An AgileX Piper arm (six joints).
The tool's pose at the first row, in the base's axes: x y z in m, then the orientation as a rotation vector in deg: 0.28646, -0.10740, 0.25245, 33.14, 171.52, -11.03
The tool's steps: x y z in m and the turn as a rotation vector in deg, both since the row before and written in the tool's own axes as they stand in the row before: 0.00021, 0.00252, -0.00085, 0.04, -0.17, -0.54; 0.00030, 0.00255, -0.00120, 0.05, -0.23, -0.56; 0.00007, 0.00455, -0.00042, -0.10, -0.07, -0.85; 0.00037, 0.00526, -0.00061, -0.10, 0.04, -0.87; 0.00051, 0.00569, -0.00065, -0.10, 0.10, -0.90; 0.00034, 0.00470, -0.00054, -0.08, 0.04, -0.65; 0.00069, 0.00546, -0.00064, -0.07, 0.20, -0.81; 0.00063, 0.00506, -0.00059, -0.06, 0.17, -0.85; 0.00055, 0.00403, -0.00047, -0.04, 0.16, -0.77; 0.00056, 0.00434, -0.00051, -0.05, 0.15, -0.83; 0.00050, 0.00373, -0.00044, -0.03, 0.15, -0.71; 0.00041, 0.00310, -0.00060, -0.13, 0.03, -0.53
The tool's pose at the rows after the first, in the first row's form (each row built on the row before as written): 0.28716, -0.10488, 0.25300, 32.30, 171.54, -11.17; 0.28774, -0.10225, 0.25388, 31.41, 171.51, -11.34; 0.28928, -0.09795, 0.25378, 30.12, 171.71, -11.27; 0.29070, -0.09284, 0.25376, 28.82, 172.02, -11.18; 0.29205, -0.08725, 0.25372, 27.49, 172.39, -11.08; 0.29317, -0.08264, 0.25370, 26.52, 172.62, -11.00; 0.29413, -0.07718, 0.25366, 25.35, 173.04, -10.92; 0.29496, -0.07211, 0.25362, 24.11, 173.44, -10.86; 0.29552, -0.06805, 0.25358, 22.98, 173.80, -10.82; 0.29609, -0.06368, 0.25355, 21.75, 174.16, -10.77; 0.29651, -0.05991, 0.25352, 20.70, 174.48, -10.75; 0.29681, -0.05675, 0.25373, 19.89, 174.63, -10.58
